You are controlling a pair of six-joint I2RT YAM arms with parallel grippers.
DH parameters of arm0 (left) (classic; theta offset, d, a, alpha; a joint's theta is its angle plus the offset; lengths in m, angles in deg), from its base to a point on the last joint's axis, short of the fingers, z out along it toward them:
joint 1: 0 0.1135 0.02 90
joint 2: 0 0 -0.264 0
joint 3: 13.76 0 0.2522 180
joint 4: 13.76 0 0.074 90
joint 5: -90 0 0 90
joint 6: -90 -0.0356 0 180
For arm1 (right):
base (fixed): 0 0 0 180
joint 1: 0 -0.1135 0.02 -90
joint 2: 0 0 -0.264 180
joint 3: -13.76 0 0.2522 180
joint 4: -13.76 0 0.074 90
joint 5: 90 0 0 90
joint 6: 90 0.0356 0 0
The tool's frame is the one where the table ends.
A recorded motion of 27 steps. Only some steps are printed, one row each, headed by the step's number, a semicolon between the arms.
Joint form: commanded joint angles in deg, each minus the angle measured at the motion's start. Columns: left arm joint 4, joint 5, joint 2, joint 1, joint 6, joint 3; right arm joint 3, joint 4, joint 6, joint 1, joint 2, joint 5.
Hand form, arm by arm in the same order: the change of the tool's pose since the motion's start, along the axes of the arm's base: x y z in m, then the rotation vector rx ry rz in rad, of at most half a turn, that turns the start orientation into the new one. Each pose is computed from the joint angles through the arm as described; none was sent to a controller.
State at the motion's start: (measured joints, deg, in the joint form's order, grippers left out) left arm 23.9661 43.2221 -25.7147 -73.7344 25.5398 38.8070; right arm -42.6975 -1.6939 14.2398 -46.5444 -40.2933 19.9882
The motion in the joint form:
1: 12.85 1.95 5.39 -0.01 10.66 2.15; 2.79 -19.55 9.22 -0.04 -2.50 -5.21
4: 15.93 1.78 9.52 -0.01 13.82 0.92; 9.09 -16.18 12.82 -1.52 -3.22 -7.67
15: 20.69 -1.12 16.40 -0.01 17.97 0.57; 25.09 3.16 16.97 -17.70 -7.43 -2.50
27: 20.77 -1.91 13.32 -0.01 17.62 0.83; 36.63 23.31 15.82 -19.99 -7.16 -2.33
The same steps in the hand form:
1: -0.0075 0.0286 -0.0031 -0.0698 0.1064 0.0640; 0.0008 0.0055 -0.0597 -0.1623 0.3876 0.0587
4: -0.0113 0.0415 -0.0111 -0.1145 0.1342 0.0706; -0.0011 0.0123 -0.0942 -0.1535 0.4712 0.1059
15: -0.0192 0.0639 -0.0176 -0.2061 0.1784 0.0317; -0.0371 0.0429 -0.1697 -0.1796 0.4708 0.2765
27: -0.0167 0.0542 -0.0178 -0.1521 0.1936 0.0235; -0.0484 0.0346 -0.2012 -0.0763 0.3698 0.3413

